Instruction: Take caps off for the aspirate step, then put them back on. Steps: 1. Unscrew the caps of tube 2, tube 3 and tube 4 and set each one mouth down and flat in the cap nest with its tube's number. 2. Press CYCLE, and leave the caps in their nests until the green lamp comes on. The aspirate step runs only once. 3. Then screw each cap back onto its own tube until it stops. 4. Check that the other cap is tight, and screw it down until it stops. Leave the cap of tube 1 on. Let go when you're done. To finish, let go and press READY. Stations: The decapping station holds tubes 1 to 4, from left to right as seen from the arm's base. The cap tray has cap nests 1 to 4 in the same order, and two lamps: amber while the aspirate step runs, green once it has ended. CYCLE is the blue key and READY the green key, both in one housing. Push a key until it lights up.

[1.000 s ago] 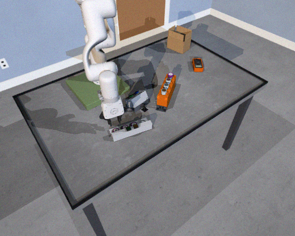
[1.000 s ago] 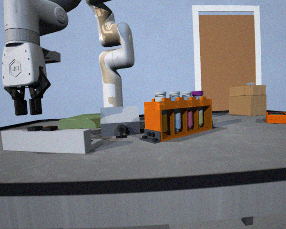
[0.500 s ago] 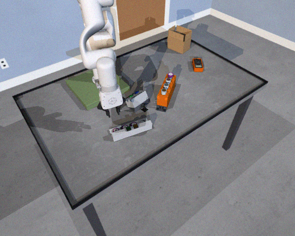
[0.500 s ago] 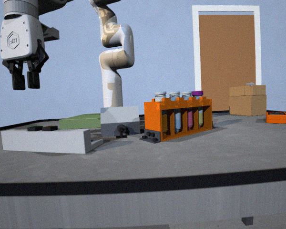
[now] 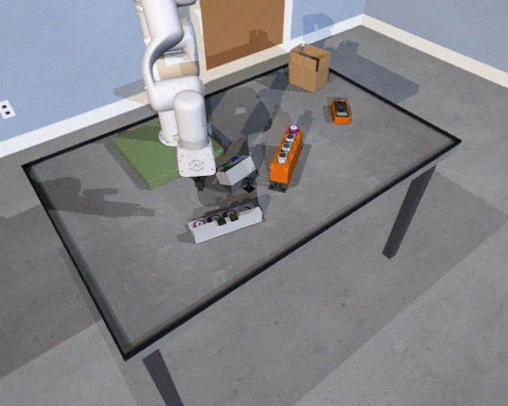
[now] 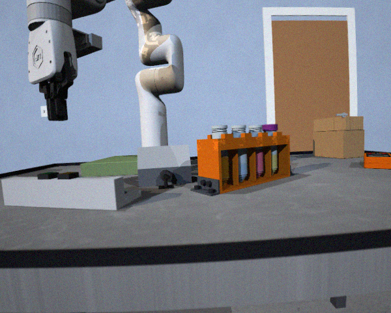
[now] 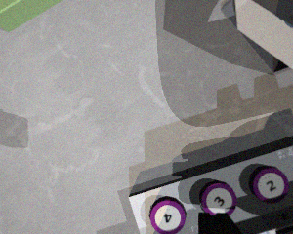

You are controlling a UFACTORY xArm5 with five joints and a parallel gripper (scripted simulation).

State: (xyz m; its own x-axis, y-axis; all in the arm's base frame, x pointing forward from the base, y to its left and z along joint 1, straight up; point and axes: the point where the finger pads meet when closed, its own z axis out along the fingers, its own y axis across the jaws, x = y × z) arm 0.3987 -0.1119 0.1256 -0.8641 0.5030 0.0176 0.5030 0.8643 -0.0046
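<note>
The blue CYCLE key is 200 mm to the left of my hand, 130 mm behind it and 100 mm below it. Round my hand: tube (390 mm to the left, 120 mm below, 60 mm behind); green READY key (160 mm to the left, 120 mm behind, 100 mm below); grey key housing (180 mm to the left, 110 mm below, 110 mm behind).
</note>
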